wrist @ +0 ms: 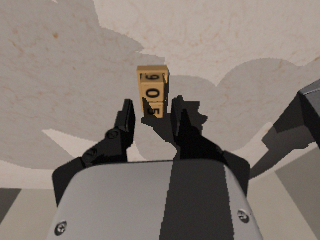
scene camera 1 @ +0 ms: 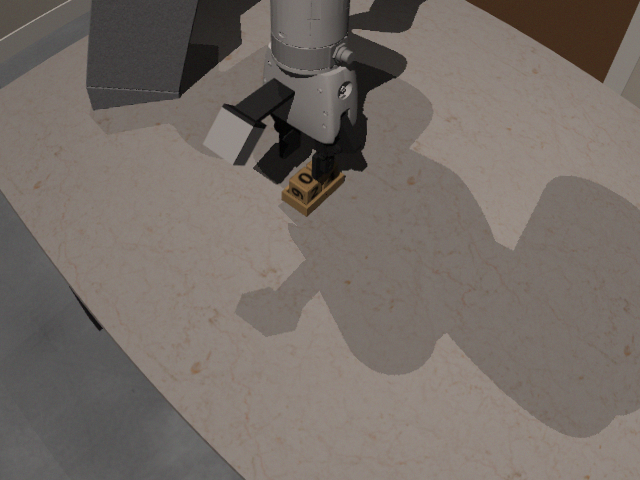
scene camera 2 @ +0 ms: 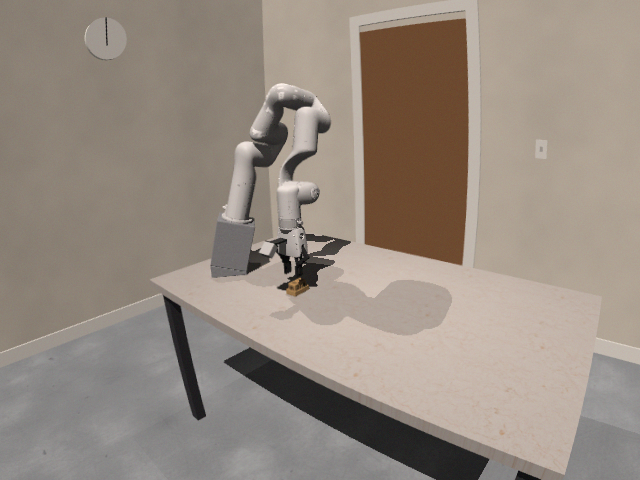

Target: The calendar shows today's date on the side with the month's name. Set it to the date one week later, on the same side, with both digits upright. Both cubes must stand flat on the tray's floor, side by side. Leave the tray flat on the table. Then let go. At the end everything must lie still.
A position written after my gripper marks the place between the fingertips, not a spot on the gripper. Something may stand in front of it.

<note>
I see my gripper (scene camera 2: pixel 293 274), a wooden cube (scene camera 1: pixel 302 186) and a wooden tray (scene camera 1: pixel 306 210).
My gripper is seen too in the wrist view (wrist: pixel 152 108).
</note>
